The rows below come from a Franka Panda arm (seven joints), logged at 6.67 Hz.
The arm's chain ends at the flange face. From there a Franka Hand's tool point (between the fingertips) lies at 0.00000 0.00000 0.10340 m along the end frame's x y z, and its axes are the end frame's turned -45 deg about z.
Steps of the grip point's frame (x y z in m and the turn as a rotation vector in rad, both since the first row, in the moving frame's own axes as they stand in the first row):
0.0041, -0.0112, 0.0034, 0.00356, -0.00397, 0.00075
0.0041, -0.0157, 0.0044, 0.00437, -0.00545, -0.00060
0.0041, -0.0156, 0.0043, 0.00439, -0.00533, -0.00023
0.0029, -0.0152, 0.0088, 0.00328, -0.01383, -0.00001
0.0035, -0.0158, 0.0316, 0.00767, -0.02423, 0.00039
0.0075, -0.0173, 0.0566, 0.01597, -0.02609, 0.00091
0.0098, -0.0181, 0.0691, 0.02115, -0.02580, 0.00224
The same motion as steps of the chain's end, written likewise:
-0.0045, -0.0108, 0.0034, -0.00029, -0.00532, 0.00075
-0.0075, -0.0141, 0.0044, -0.00076, -0.00694, -0.00060
-0.0074, -0.0140, 0.0043, -0.00066, -0.00687, -0.00023
-0.0074, -0.0136, 0.0088, -0.00746, -0.01210, -0.00001
-0.0064, -0.0149, 0.0316, -0.01171, -0.02256, 0.00039
-0.0039, -0.0183, 0.0566, -0.00716, -0.02974, 0.00091
-0.0024, -0.0201, 0.0692, -0.00329, -0.03320, 0.00224

